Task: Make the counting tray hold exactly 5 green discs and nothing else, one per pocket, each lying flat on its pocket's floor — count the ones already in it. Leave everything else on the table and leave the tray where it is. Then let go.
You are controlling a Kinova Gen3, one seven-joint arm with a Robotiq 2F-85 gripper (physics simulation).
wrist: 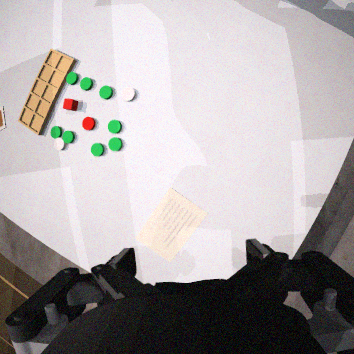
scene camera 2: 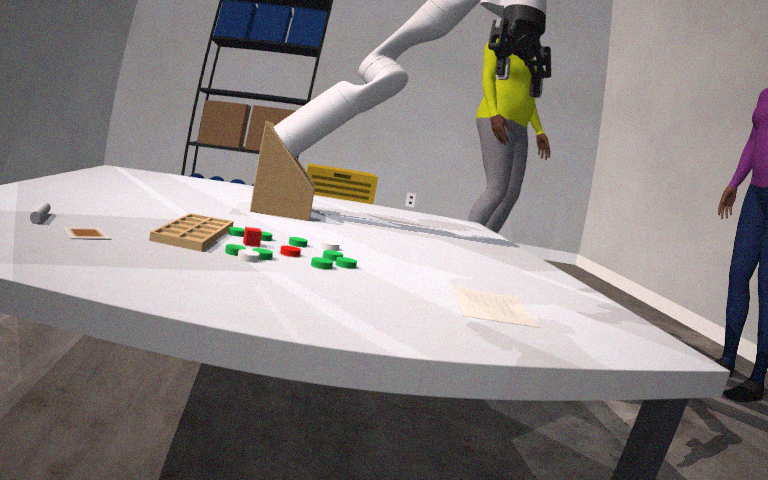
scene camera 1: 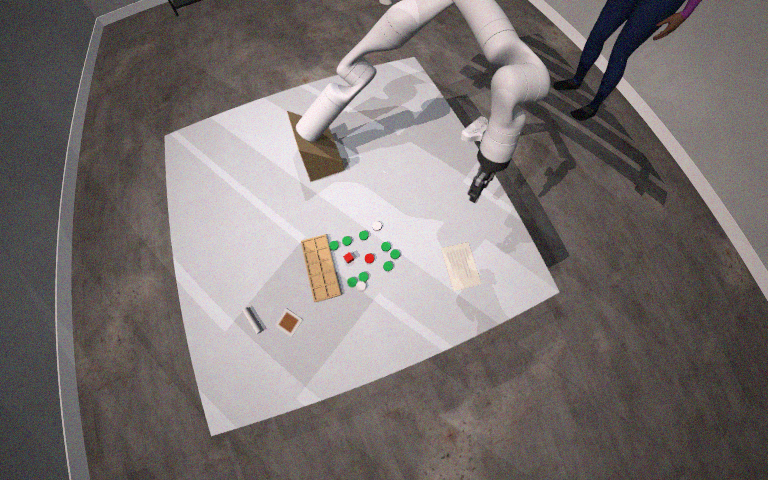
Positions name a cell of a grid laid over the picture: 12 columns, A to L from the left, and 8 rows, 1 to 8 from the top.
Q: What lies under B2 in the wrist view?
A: A wooden counting tray.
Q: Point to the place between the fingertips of my gripper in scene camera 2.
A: At I2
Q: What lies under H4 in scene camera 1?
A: My gripper.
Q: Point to a wooden counting tray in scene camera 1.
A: F5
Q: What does the wooden counting tray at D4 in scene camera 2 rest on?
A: The table.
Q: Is my gripper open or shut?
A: Open.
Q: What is my gripper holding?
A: Nothing.
